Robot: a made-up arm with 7 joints.
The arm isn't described. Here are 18 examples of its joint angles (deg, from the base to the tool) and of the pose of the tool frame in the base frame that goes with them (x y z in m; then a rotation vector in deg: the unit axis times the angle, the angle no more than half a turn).
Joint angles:
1: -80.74 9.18 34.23 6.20 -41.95 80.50 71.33
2: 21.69 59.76 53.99 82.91 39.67 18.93 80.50
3: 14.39 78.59 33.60 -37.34 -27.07 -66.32 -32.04
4: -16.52 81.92 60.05 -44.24 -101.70 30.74 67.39
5: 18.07 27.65 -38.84 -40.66 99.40 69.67 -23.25
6: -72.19 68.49 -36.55 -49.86 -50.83 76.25 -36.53
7: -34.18 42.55 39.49 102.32 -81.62 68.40 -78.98
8: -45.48 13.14 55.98 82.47 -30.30 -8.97 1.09
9: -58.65 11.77 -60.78 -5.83 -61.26 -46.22 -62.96
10: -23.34 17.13 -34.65 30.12 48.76 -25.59 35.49
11: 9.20 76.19 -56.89 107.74 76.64 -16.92 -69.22
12: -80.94 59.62 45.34 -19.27 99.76 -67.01 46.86
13: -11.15 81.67 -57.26 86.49 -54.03 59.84 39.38
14: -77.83 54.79 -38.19 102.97 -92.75 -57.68 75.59
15: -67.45 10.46 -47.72 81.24 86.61 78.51 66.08
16: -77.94 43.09 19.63 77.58 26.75 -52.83 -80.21
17: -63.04 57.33 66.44 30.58 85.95 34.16 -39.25
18: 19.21 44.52 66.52 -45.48 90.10 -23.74 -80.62
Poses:
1: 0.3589 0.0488 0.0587 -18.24 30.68 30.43
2: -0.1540 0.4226 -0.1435 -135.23 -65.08 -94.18
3: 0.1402 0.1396 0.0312 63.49 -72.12 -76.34
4: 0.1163 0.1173 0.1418 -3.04 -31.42 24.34
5: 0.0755 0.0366 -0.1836 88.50 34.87 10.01
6: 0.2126 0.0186 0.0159 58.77 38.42 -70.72
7: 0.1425 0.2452 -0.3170 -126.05 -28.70 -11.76
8: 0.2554 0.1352 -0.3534 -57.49 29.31 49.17
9: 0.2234 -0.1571 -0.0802 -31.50 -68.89 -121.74
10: 0.2122 -0.0143 -0.3248 54.73 -28.78 -27.27
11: -0.0795 0.4553 -0.0265 4.96 -115.55 31.37
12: 0.1320 0.1862 0.2021 -117.58 100.53 -58.10
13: -0.0132 0.4471 -0.0668 -84.11 -111.34 -109.91
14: 0.2777 0.3461 -0.0390 -34.21 -49.29 133.66
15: 0.3673 0.0409 -0.1935 -151.03 58.33 -71.67
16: 0.3838 0.2262 -0.0255 60.23 -3.01 -63.10
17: 0.1626 0.3952 0.0572 26.65 39.92 67.55
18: 0.0944 0.2105 0.0152 128.58 97.25 9.42
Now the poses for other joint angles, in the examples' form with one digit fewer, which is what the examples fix.
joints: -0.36 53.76 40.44 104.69 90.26 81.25 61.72
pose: -0.116 0.359 -0.193 -115.2 -76.6 -8.2
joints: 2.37 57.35 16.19 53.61 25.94 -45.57 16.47
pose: 0.095 0.371 -0.208 75.7 15.4 5.6
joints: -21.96 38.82 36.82 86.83 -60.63 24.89 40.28
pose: 0.086 0.296 -0.343 -48.0 74.8 97.7
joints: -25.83 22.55 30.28 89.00 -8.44 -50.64 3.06
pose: 0.132 0.214 -0.366 5.2 18.4 39.8
